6 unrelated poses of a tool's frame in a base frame.
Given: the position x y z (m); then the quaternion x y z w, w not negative.
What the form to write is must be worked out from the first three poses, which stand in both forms.
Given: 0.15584 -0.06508 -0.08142 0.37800 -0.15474 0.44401 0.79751
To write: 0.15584 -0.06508 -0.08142 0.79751 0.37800 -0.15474 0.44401
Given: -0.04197 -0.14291 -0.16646 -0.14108 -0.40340 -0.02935 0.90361
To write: -0.04197 -0.14291 -0.16646 0.90361 -0.14108 -0.40340 -0.02935
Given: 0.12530 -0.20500 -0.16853 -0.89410 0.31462 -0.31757 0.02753
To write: 0.12530 -0.20500 -0.16853 0.02753 -0.89410 0.31462 -0.31757
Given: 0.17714 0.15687 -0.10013 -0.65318 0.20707 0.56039 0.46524
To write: 0.17714 0.15687 -0.10013 0.46524 -0.65318 0.20707 0.56039
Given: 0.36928 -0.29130 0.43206 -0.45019 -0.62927 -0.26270 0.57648
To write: 0.36928 -0.29130 0.43206 0.57648 -0.45019 -0.62927 -0.26270
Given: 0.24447 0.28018 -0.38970 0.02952 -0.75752 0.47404 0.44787
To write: 0.24447 0.28018 -0.38970 0.44787 0.02952 -0.75752 0.47404
